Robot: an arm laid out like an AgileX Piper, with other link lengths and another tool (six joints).
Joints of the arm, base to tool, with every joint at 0 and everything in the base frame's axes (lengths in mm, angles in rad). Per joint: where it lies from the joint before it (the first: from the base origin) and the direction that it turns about. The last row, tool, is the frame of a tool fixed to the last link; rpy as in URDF.
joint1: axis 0 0 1 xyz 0 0 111.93
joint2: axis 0 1 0 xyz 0 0 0
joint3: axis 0 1 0 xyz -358.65 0 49.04
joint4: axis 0.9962 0 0.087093 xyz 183.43 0 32.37
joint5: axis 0 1 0 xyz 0 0 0
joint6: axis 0.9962 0 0.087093 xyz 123.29 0 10.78
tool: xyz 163.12 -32 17.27 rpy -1.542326 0.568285 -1.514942
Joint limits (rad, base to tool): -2.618..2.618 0..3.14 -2.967..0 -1.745..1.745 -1.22..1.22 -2.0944..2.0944
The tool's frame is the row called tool.
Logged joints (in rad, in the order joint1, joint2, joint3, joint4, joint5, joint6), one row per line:
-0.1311, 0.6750, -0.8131, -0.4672, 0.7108, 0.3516
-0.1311, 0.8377, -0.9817, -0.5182, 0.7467, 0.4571
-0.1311, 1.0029, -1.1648, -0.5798, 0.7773, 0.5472
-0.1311, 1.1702, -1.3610, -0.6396, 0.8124, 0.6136
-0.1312, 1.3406, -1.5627, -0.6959, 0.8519, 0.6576
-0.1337, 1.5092, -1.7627, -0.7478, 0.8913, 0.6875
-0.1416, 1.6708, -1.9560, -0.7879, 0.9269, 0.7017
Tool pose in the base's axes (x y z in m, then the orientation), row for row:
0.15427, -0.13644, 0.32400, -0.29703, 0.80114, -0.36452, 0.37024
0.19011, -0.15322, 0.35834, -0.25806, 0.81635, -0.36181, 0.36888
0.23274, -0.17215, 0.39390, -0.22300, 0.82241, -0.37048, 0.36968
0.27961, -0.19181, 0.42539, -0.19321, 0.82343, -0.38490, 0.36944
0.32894, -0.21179, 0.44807, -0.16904, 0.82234, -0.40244, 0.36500
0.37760, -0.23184, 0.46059, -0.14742, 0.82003, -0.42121, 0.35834
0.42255, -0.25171, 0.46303, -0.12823, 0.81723, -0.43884, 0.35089
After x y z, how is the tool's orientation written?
As a quaternion, x y z w.
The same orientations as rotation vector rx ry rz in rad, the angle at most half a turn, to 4 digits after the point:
-0.7620, 2.0552, -0.9351
-0.6624, 2.0956, -0.9288
-0.5722, 2.1103, -0.9507
-0.4958, 2.1132, -0.9878
-0.4347, 2.1149, -1.0350
-0.3803, 2.1156, -1.0867
-0.3320, 2.1159, -1.1362

